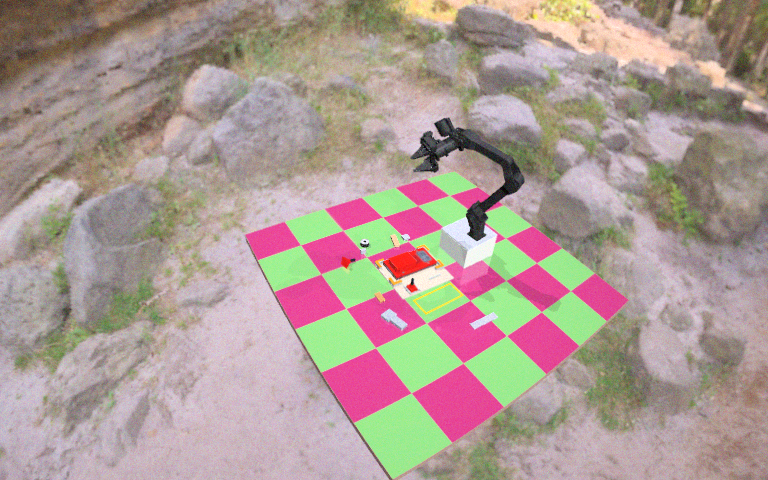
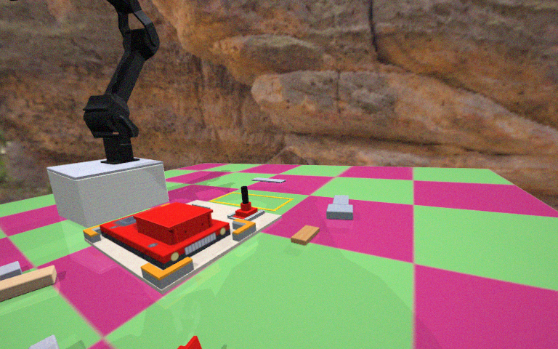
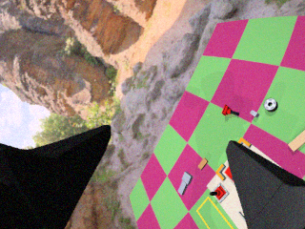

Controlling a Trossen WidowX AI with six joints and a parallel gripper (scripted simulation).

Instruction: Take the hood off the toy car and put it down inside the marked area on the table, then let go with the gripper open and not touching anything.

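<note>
My gripper tip is now 380 mm above the hood, 90 mm short of it and 80 mm to the right of it.
</note>
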